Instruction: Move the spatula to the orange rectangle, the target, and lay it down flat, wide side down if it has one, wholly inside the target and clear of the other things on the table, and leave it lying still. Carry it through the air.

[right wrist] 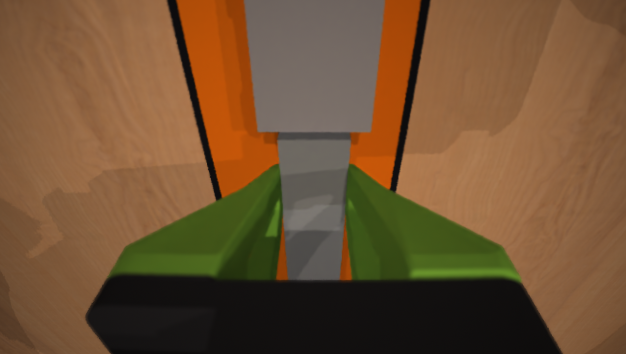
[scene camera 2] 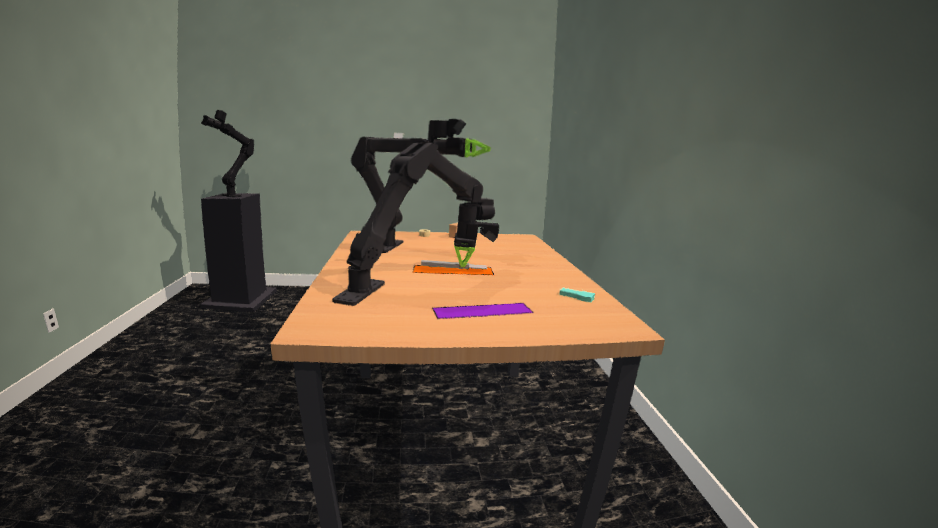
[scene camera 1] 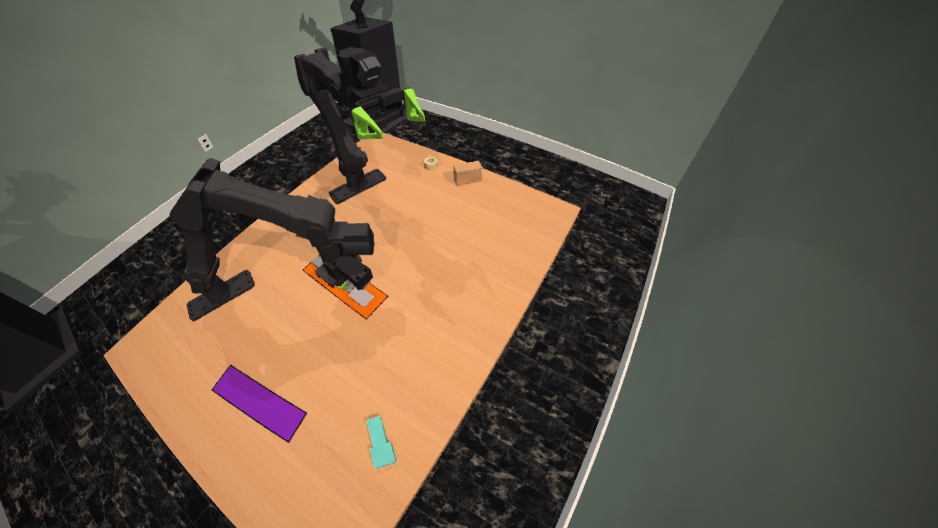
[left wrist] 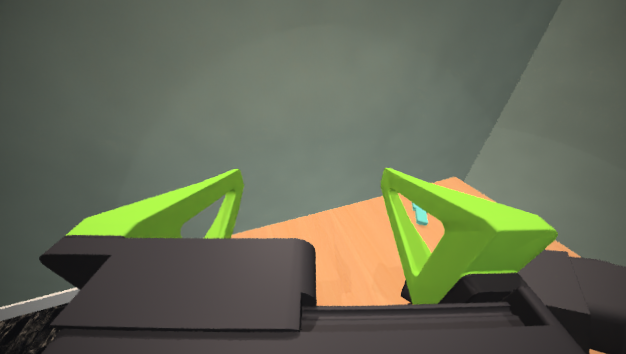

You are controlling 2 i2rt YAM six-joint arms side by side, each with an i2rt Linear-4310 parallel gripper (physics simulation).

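Where they show: left gripper, between the fingertips: (scene camera 2: 488, 148) (scene camera 1: 403, 126) (left wrist: 312, 176); right gripper, between the fingertips: (right wrist: 314, 177) (scene camera 2: 462, 266) (scene camera 1: 347, 285); left arm's base, origin of its link: (scene camera 2: 387, 246) (scene camera 1: 358, 186); right arm's base, origin of its link: (scene camera 2: 360, 292) (scene camera 1: 221, 295).
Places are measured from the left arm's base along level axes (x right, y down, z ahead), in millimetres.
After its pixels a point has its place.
Note:
The grey spatula (scene camera 1: 361, 297) {x 209, y -18, z 416 mm} (scene camera 2: 436, 263) {x 254, y -26, z 280 mm} (right wrist: 315, 65) {x 210, y -18, z 405 mm} is low over the orange rectangle (scene camera 1: 366, 312) {x 220, y -1, z 452 mm} (scene camera 2: 426, 270) {x 263, y -1, z 248 mm} (right wrist: 392, 100) {x 244, y -1, z 393 mm}, lined up with its length. In scene camera 2 its handle end looks slightly higher than its blade. I cannot tell whether it touches the surface. My right gripper (scene camera 1: 343, 286) {x 221, y -17, z 361 mm} (scene camera 2: 463, 265) {x 221, y -17, z 361 mm} (right wrist: 314, 177) {x 221, y -17, z 361 mm} points down and is shut on the spatula's handle, just behind the blade. The arm hides part of the handle in scene camera 1. My left gripper (scene camera 1: 401, 124) {x -1, y -407, z 390 mm} (scene camera 2: 489, 148) {x -1, y -407, z 390 mm} (left wrist: 312, 176) {x -1, y -407, z 390 mm} is open and empty, high above the table's far end.
A purple rectangle (scene camera 1: 259, 403) {x 548, y -1, z 499 mm} (scene camera 2: 482, 310) {x 554, y -1, z 489 mm} lies nearer the front. A teal paddle-shaped thing (scene camera 1: 380, 442) {x 360, y -15, z 742 mm} (scene camera 2: 577, 294) {x 376, y -13, z 738 mm} (left wrist: 421, 215) {x 352, y -15, z 716 mm} lies to its right. A pale ring (scene camera 1: 430, 167) {x -247, y -13, z 94 mm} (scene camera 2: 424, 232) {x -240, y -21, z 81 mm} and a brown block (scene camera 1: 467, 173) {x -300, y -47, z 236 mm} (scene camera 2: 452, 230) {x -273, y -35, z 202 mm} are at the far end.

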